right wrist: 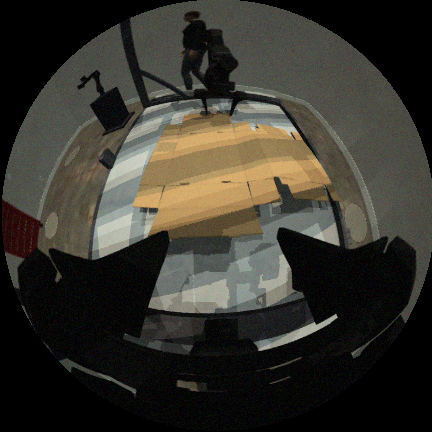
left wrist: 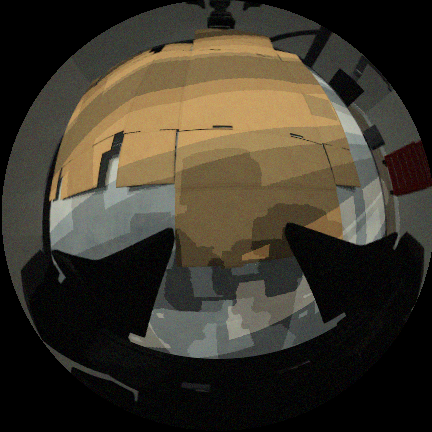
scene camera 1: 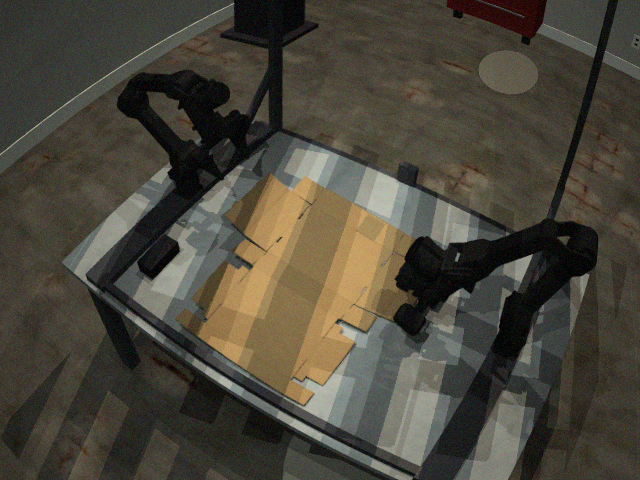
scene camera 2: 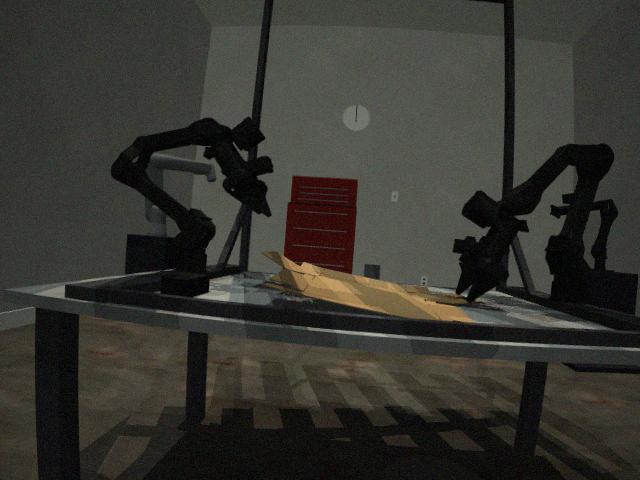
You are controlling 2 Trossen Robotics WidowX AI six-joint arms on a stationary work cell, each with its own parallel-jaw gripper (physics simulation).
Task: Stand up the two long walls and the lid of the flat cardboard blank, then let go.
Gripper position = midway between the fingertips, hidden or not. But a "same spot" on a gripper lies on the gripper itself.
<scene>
my left gripper: right wrist; left wrist 230,231; scene camera 1 405,307; scene camera 2
same spot on my left gripper: (right wrist: 220,86) = (scene camera 2: 455,242)
</scene>
